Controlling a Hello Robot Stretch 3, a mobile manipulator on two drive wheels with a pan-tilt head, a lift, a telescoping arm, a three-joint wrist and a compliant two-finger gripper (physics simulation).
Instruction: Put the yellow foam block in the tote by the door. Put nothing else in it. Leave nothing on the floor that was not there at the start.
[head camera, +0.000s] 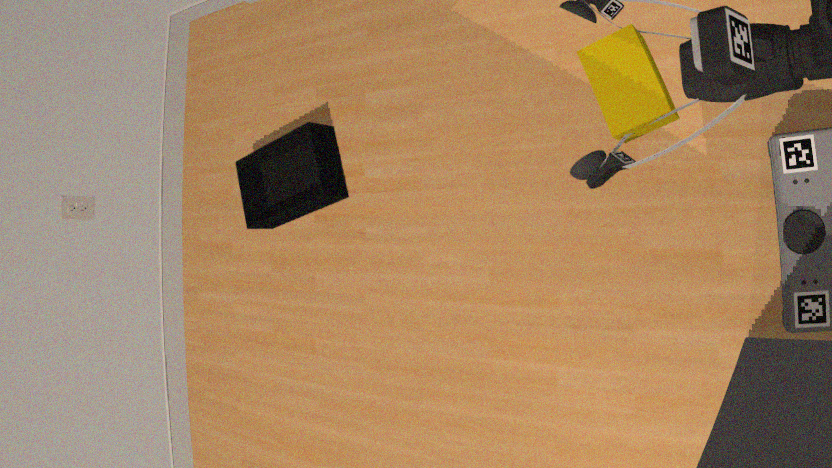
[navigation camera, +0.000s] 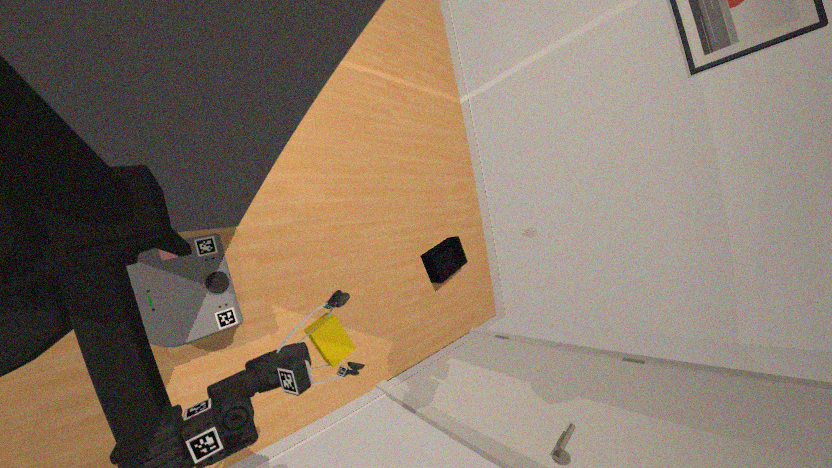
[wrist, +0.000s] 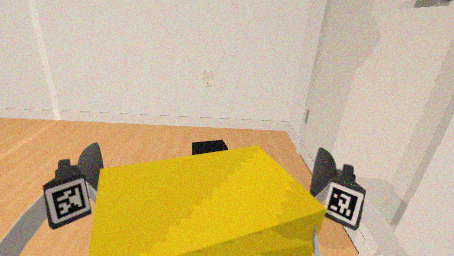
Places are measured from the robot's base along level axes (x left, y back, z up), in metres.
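Pixels of known places: gripper, between the fingertips: (head camera: 568, 89) (navigation camera: 354, 329) (wrist: 211, 164); robot's base, origin of its link: (head camera: 802, 231) (navigation camera: 216, 280).
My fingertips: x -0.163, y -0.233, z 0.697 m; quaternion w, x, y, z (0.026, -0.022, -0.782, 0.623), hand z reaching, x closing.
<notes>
For each thing: its top centre in the pictures, then the offset to it from my fingertips. "*": a spot on its surface instead.
- yellow foam block, centre of its top: (wrist: 204, 187) (head camera: 622, 79) (navigation camera: 334, 341) dx +0.008, dy +0.063, dz +0.030 m
- black tote, centre of its top: (head camera: 276, 177) (wrist: 213, 152) (navigation camera: 450, 258) dx -0.093, dy -1.008, dz -0.597 m
- lever handle, a spot on its surface: (navigation camera: 561, 448) * dx -0.590, dy -0.433, dz +0.232 m
The yellow foam block (head camera: 625, 81) (navigation camera: 330, 340) (wrist: 200, 200) sits skewed between the fingers of my gripper (head camera: 586, 89) (navigation camera: 347, 333) (wrist: 211, 164). The gripper is shut on it, with the fingers wide apart around its sides and the tips reaching past it. The block appears to be above the floor. The black tote (head camera: 290, 174) (navigation camera: 443, 260) stands on the floor beyond the fingertips, apart from the block and near the wall. In the wrist view its lower part is hidden behind the block.
A pale door (navigation camera: 506, 401) with a lever handle (navigation camera: 561, 448) is at the lower right of the navigation view. The wall (head camera: 81, 320) (navigation camera: 610, 203) runs behind the tote. My grey base (head camera: 814, 195) (navigation camera: 165, 317) is near the arm. A large dark grey surface (head camera: 779, 407) (navigation camera: 244, 69) covers part of the floor.
</notes>
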